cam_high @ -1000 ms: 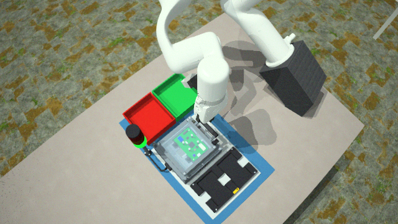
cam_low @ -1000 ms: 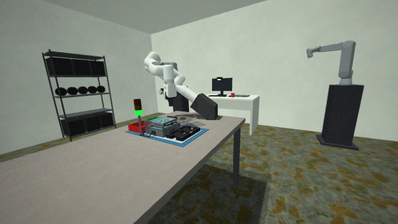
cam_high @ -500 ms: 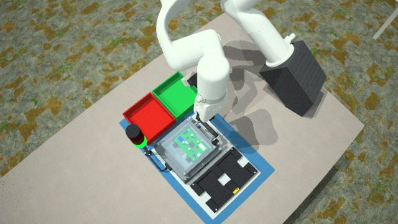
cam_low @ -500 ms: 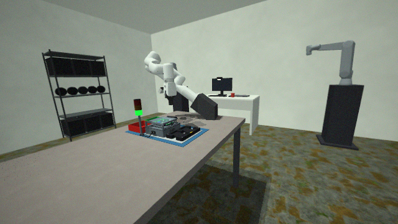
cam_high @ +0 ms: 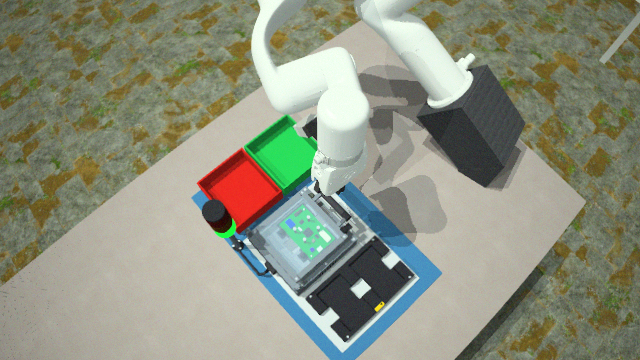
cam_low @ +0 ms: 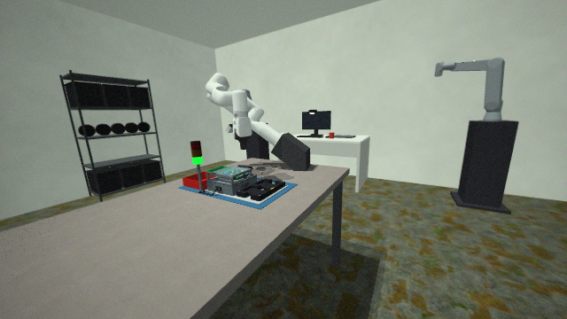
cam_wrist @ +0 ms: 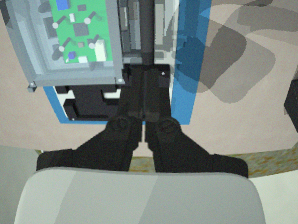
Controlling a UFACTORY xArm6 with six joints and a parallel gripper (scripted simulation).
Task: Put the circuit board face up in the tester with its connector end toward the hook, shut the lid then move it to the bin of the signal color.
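My hand is 2 cm short of the black latch hook, 6 cm to the right of it and 12 cm above it. Also, from my hand: green circuit board (8 cm ahead, 14 cm below); tester lid (9 cm ahead, 12 cm below); green bin (2 cm behind, 20 cm to the right, 19 cm below).
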